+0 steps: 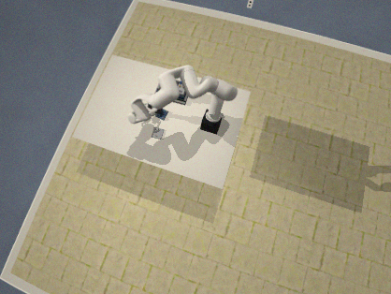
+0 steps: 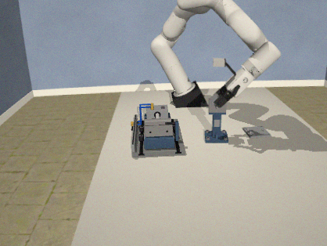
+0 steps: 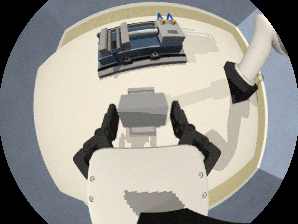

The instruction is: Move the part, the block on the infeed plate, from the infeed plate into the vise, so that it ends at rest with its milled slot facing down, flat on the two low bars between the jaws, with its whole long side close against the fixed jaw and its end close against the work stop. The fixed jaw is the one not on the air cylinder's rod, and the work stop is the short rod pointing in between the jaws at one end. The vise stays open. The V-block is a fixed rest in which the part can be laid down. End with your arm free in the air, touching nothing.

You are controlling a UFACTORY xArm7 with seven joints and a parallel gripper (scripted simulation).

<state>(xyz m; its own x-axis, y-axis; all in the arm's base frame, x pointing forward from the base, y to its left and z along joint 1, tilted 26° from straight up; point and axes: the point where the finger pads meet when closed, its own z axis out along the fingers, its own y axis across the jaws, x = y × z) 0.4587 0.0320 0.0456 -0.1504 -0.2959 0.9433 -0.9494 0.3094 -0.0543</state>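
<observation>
Right now my hand is 1 cm to the left of the part and 1 cm above it. The rest, counted from my hand: V-block post 1 cm to the right, 10 cm below; air cylinder 15 cm behind, 21 cm to the right, 8 cm below; infeed plate 18 cm to the left, 16 cm below.
</observation>
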